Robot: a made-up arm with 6 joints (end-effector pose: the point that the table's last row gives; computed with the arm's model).
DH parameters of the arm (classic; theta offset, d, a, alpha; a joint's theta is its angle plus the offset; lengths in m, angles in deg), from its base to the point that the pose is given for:
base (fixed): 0 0 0 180
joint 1: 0 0.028 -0.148 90
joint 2: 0 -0.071 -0.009 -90
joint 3: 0 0.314 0.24 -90
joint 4: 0 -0.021 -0.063 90
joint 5: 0 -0.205 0.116 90
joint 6: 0 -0.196 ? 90
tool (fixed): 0 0.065 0 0
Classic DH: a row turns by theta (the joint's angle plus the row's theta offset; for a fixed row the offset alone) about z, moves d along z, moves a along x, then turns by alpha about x.
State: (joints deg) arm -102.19 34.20 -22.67 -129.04 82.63 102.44
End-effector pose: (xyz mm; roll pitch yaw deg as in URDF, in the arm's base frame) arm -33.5 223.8 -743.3 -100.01 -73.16 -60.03
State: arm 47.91 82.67 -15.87 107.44 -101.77 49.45
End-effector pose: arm -350.5 343.3 137.2 -32.79 32.95 30.26
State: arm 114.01 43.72 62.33 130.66 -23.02 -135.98
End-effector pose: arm -51.5 335.7 -122.5 -100.19 29.16 68.99
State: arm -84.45 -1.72 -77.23 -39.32 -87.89 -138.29
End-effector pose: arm -362.5 -263.4 -419.5 131.04 -33.81 100.20
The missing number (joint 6, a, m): -0.203
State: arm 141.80 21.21 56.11 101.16 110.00 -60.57
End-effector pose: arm -5.0 236.0 -625.2 87.31 0.37 13.06
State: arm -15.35 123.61 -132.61 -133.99 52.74 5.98
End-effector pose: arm -293.4 354.5 495.3 27.10 34.30 -176.73
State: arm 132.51 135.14 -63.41 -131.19 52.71 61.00
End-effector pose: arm 857.9 263.5 -7.8 86.17 13.06 153.95
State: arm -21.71 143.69 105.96 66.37 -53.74 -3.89
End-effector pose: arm -83.7 -82.6 216.6 153.49 62.52 -100.86
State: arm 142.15 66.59 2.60 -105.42 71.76 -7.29
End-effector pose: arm -2.2 58.3 -568.9 -171.57 7.44 109.83
